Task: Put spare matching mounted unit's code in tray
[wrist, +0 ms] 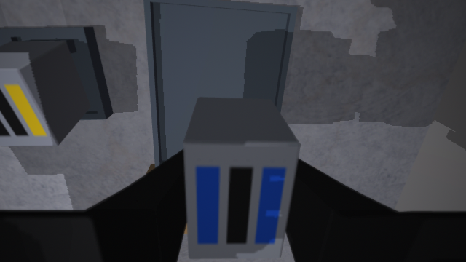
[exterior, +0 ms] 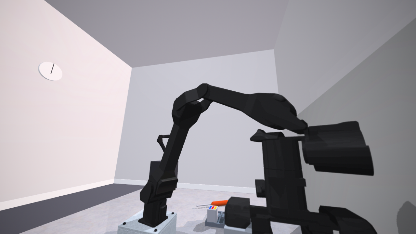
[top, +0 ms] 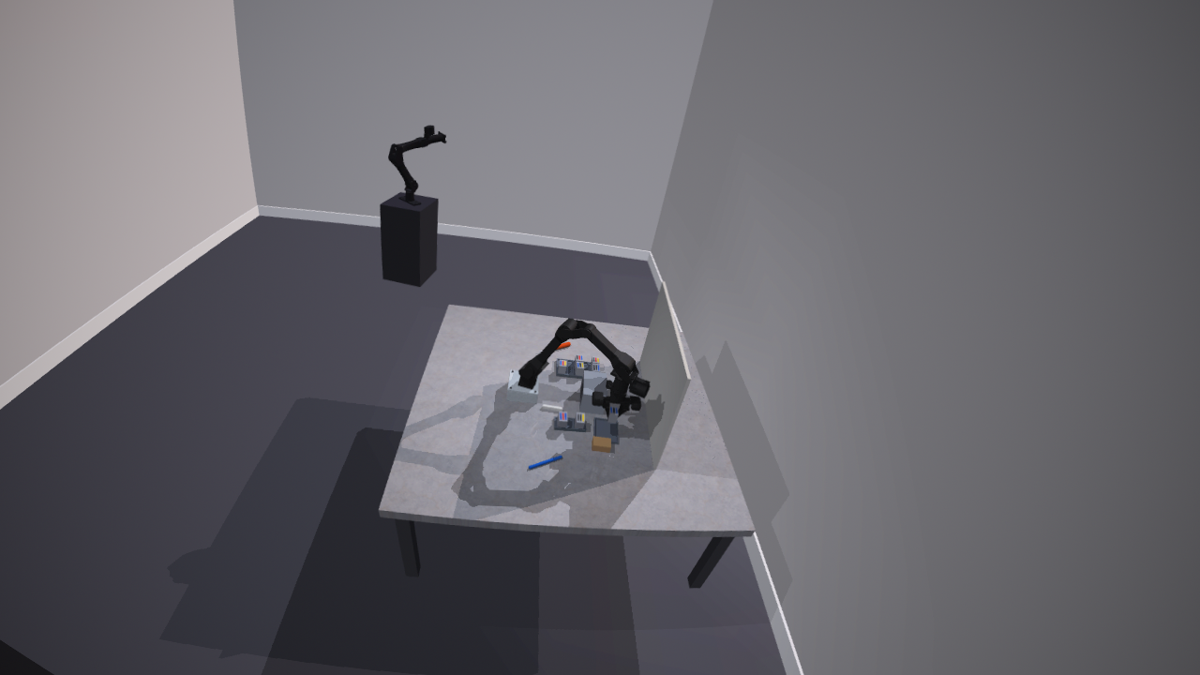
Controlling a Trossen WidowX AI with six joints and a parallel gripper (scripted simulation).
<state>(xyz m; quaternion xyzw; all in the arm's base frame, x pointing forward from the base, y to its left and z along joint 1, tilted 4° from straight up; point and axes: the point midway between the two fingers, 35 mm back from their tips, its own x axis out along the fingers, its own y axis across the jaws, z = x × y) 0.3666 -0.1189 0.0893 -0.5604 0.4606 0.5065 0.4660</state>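
Now: the dark grey tray 80 mm below my gripper tip and 10 mm behind it. Round my gripper tip: small tan block: 90 mm to the right, 70 mm below, 20 mm behind; then upright grey panel: 200 mm to the left, 160 mm ahead, 140 mm above; then mounted unit: 180 mm to the left, 90 mm behind, 40 mm below.
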